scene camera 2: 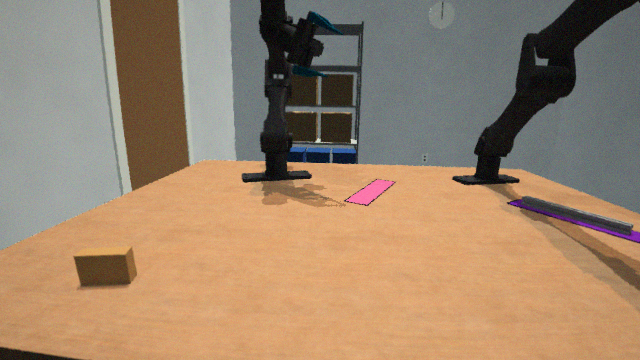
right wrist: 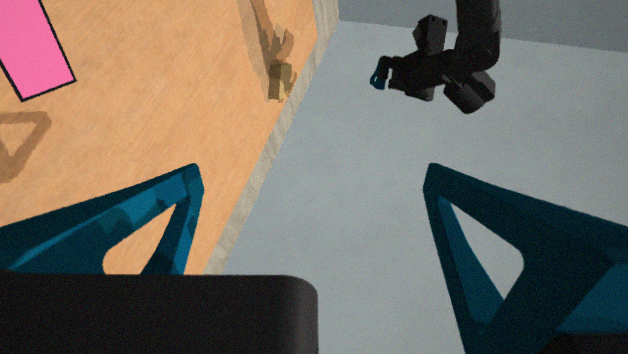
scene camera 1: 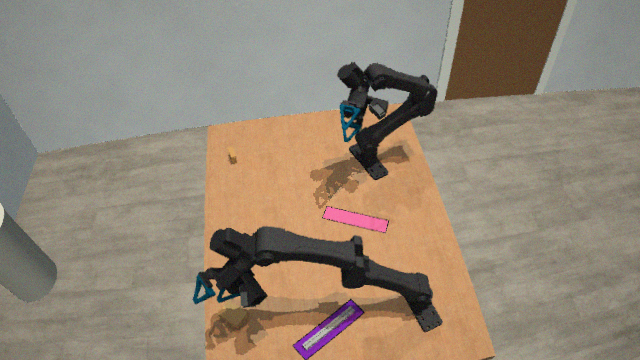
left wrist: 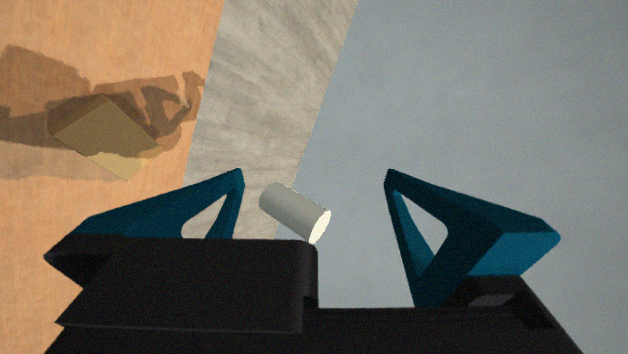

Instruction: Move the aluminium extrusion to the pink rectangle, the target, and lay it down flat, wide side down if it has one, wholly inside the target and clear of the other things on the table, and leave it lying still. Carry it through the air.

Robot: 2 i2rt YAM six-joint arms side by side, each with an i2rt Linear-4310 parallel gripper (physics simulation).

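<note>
The aluminium extrusion, a long grey ribbed bar, lies flat on a purple rectangle, at the bottom in scene camera 1. The pink rectangle lies bare between the two arms. My left gripper is open and empty, in the air at the table's left edge in scene camera 1, well left of the extrusion. My right gripper is open and empty, high in the air, above the pink rectangle in the picture in scene camera 1.
A yellowish block stands on the table near my left gripper, partly in shadow. A small wooden block stands at the upper left in scene camera 1. A grey cylinder is beyond the table.
</note>
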